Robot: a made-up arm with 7 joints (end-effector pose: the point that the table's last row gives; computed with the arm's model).
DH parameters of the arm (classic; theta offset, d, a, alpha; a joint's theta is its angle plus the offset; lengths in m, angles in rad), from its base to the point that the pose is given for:
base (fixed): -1.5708 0.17 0 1.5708
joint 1: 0 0.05 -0.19 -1.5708
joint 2: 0 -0.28 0.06 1.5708
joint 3: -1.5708 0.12 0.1 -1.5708
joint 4: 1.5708 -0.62 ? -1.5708
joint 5: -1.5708 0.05 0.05 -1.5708
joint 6: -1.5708 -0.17 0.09 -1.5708
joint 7: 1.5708 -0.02 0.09 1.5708
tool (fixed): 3.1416 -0.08 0 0
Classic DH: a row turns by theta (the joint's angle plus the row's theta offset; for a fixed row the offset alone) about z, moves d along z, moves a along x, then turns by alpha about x.
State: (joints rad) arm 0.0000 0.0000 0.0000 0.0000 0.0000 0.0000 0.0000
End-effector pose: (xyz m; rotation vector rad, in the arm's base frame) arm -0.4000 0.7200 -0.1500 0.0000 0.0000 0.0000
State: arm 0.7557 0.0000 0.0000 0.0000 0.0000 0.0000 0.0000
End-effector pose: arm -0.4000 0.3046 -0.5567 -0.7557 0.0000 0.0000
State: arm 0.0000 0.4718 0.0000 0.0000 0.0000 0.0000 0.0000
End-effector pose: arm -0.6026 0.5030 -0.1500 0.0000 0.0000 0.4718
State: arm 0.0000 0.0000 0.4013 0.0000 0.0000 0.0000 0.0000
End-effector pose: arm -0.4000 0.6575 -0.3773 -0.4013 0.0000 0.0000
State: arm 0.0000 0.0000 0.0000 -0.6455 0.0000 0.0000 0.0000
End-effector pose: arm -0.3176 0.7200 -0.0237 0.0000 0.6455 0.0000
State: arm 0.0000 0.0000 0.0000 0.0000 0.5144 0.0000 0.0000
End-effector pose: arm -0.3516 0.5960 -0.1500 0.0000 0.0000 0.5144
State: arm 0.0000 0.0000 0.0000 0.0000 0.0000 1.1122 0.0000
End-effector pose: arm -0.4000 0.6999 -0.1376 1.1122 0.0000 0.0000
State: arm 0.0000 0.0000 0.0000 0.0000 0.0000 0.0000 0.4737
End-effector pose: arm -0.3536 0.7200 -0.1822 0.0000 -0.4737 0.0000
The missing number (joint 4, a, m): 0.03
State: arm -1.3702 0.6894 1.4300 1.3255 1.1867 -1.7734 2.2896
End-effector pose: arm -0.1042 0.8599 0.0370 1.2195 0.4653 -0.9377
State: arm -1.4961 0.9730 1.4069 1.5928 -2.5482 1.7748 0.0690
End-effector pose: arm -0.3056 1.0687 0.2205 -1.4880 0.7241 0.0598
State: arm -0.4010 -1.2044 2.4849 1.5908 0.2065 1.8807 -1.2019
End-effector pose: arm -0.6043 0.2228 -0.0274 0.1547 2.2589 0.6860
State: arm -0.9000 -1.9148 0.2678 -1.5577 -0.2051 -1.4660 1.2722
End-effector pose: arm 0.4506 0.4063 -0.0123 0.9488 0.9180 -0.0600
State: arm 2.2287 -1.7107 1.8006 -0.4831 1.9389 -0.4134 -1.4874
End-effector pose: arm -0.1635 -0.6054 0.4418 0.1172 1.6690 -2.3620
